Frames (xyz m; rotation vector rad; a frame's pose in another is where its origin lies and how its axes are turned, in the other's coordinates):
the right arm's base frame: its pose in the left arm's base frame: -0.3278 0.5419 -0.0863 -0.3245 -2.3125 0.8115
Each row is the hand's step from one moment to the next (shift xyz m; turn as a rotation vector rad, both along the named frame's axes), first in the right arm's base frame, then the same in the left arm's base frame.
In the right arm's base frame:
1: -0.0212 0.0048 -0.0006 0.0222 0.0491 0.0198
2: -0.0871 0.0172 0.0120 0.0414 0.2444 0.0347
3: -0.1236 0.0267 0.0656 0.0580 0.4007 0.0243
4: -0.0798 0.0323 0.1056 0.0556 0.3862 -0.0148
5: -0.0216 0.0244 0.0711 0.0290 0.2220 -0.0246
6: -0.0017 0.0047 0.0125 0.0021 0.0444 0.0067
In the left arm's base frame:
1: 0.0164 -0.0050 -0.0133 -0.0290 0.0383 -0.0314
2: 0.0580 -0.0291 -0.0618 -0.0502 0.1912 -0.1535
3: 0.0504 -0.0621 -0.1179 -0.0535 0.3245 -0.2373
4: -0.0088 -0.0579 -0.1230 -0.0262 0.3305 -0.2063
5: -0.0301 -0.0233 -0.0683 -0.0023 0.1962 -0.1105
6: -0.0069 -0.0029 -0.0112 -0.0053 0.0323 -0.0308

